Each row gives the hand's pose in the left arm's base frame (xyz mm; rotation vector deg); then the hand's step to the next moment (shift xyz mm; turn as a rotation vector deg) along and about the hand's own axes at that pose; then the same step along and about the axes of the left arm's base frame.
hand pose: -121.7 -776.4 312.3 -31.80 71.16 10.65
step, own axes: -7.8 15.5 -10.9 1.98 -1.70 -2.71
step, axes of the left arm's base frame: -18.4 9.1 0.3 -0.91 -3.11 -1.91
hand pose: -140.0 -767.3 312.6 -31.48 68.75 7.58
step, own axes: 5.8 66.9 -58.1 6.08 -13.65 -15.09
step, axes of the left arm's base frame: -72.5 29.3 -42.1 -5.31 -20.01 -4.74
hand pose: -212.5 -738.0 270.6 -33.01 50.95 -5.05
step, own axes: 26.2 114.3 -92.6 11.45 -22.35 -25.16
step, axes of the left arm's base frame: -71.5 48.1 -122.1 -8.09 -33.41 -9.04
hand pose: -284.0 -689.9 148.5 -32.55 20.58 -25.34
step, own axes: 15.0 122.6 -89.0 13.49 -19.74 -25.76
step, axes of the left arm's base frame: 10.2 46.5 -144.6 -5.85 -32.71 -11.45
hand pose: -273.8 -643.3 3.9 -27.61 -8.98 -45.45
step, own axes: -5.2 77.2 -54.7 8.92 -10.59 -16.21
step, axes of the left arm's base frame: 49.3 23.9 -77.3 -2.07 -19.76 -7.72
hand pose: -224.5 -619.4 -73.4 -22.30 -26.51 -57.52
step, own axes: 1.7 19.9 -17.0 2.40 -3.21 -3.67
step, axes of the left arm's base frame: 21.3 -0.3 -15.3 -1.00 -5.14 -1.46
